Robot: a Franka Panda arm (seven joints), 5 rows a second.
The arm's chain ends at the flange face. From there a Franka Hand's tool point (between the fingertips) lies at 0.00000 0.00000 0.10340 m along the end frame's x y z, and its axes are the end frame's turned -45 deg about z.
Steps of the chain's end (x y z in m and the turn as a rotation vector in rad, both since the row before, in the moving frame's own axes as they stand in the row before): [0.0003 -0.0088 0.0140 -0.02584 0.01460 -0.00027]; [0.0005 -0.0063 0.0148 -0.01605 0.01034 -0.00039]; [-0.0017 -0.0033 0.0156 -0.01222 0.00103 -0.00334]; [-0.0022 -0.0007 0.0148 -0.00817 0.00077 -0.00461]
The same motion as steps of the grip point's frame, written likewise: [0.0056 -0.0031 0.0140 -0.02860 -0.00795 -0.00027]; [0.0044 -0.0022 0.0148 -0.01866 -0.00404 -0.00039]; [0.0003 -0.0026 0.0156 -0.00937 -0.00791 -0.00334]; [-0.0016 -0.0014 0.0148 -0.00632 -0.00523 -0.00461]
